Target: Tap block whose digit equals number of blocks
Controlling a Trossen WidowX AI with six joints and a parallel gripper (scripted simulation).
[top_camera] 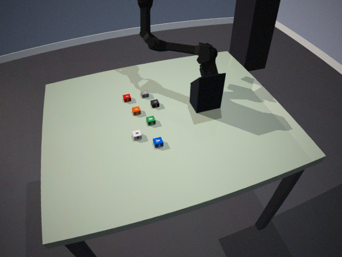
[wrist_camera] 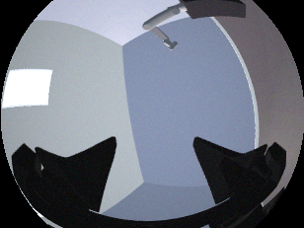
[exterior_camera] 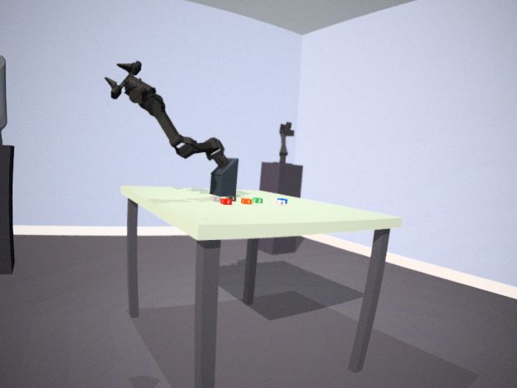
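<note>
The grey block is 510 mm below my gripper tip, 470 mm to the left of it and 180 mm ahead of it. Round my gripper tip: black block (550 mm to the left, 510 mm below, 160 mm ahead); then orange block (570 mm to the left, 510 mm below, 250 mm ahead); then red block (510 mm below, 470 mm to the left, 270 mm ahead).
</note>
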